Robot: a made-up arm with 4 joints.
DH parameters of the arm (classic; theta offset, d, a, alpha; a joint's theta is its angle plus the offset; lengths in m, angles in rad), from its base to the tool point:
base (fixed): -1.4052 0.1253 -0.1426 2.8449
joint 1: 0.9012 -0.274 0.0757 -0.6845
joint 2: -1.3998 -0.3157 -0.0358 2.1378
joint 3: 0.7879 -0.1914 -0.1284 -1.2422
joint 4: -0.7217 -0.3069 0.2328 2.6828
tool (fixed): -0.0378 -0.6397 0 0
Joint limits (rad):
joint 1: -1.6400..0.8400
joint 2: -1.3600..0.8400
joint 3: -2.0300..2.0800
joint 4: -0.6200..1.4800
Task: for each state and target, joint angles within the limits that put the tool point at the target. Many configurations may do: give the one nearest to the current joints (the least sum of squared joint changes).
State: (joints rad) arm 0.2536 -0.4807 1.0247 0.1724
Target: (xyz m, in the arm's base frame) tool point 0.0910 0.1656 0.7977
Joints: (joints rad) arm -0.3862 -0.3364 1.2382 -0.6200
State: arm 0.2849 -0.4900 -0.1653 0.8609
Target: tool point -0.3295 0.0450 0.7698
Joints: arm -0.1083 -0.1380 0.4109 1.1556
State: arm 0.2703 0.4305 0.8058 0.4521
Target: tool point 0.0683 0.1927 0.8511
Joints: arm -0.1590 0.0063 1.5385 -0.3031
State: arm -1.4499 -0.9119 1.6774 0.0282
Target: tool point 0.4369 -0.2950 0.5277
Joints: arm -1.1390 -1.0280 1.6042 0.3259
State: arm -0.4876 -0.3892 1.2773 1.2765
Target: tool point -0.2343 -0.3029 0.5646
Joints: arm -0.1942 -0.9245 0.6547 0.9460
